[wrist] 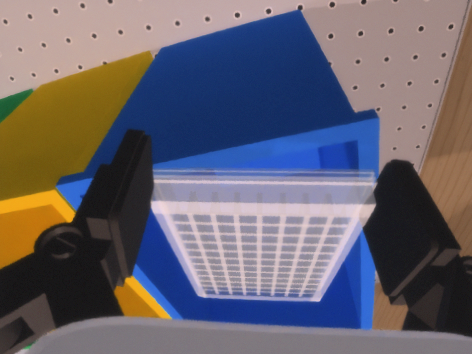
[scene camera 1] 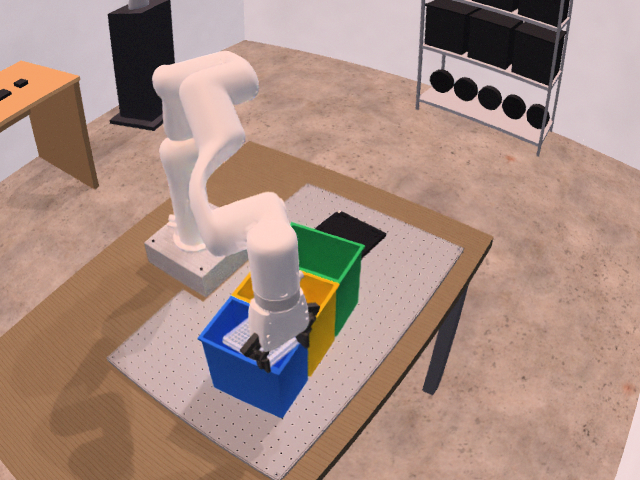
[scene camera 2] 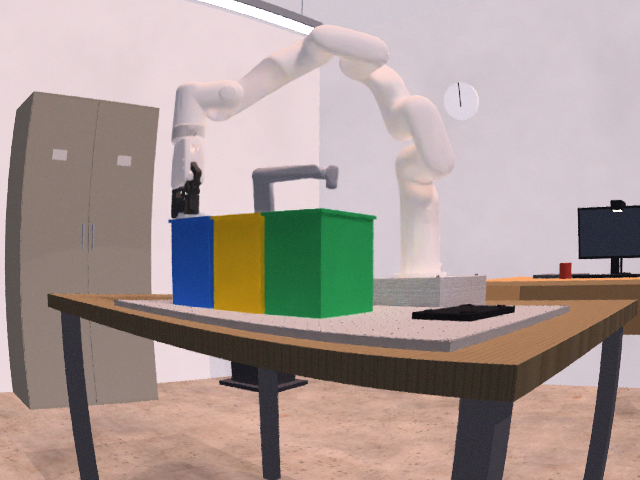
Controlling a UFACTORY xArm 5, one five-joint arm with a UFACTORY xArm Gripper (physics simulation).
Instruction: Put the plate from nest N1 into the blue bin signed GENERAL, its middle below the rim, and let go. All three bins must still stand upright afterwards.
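Frame: origin at the arm's base, x ahead, y left, z up, level; metres.
Seen in the pictures: gripper, fingertip midpoint: [wrist: 265, 175] [scene camera 1: 283, 355] [scene camera 2: 184, 216]; arm's base at its link origin: [scene camera 1: 196, 236] [scene camera 2: 420, 277].
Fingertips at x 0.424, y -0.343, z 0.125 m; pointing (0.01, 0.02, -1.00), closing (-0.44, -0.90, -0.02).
Offsets run from my fingertips to a thing's top centre. "spot": to the spot under its first point. Level surfaces: height alone.
The clear-white gridded plate @[dx -0.061, dy +0.020, dz +0.011 m] [scene camera 1: 237, 335] [wrist: 259, 245] is held level between the fingers of my gripper [scene camera 1: 283, 352] [scene camera 2: 185, 210] [wrist: 265, 175], which is shut on its two sides. The plate is over and partly within the opening of the blue bin @[dx -0.078, dy +0.028, dz -0.001 m] [scene camera 1: 248, 379] [scene camera 2: 192, 263] [wrist: 225, 95]; in scene camera 2 a thin pale strip of it shows at the rim, the rest is hidden by the bins. My fingertips are at about rim height. The blue bin stands upright. The GENERAL sign and the N1 label do not show.
The yellow bin @[dx -0.072, dy +0.160, dz -0.005 m] [scene camera 1: 323, 338] [scene camera 2: 238, 263] [wrist: 30, 222] stands upright against the blue bin, with the green bin @[dx -0.065, dy +0.291, dz -0.005 m] [scene camera 1: 347, 289] [scene camera 2: 346, 263] [wrist: 11, 104] upright beyond it. A flat black pad @[spot: dx -0.072, dy +0.573, dz -0.173 m] [scene camera 1: 354, 232] [scene camera 2: 462, 312] lies past the green bin on the perforated board @[dz -0.184 m] [scene camera 1: 408, 268] [scene camera 2: 382, 328].
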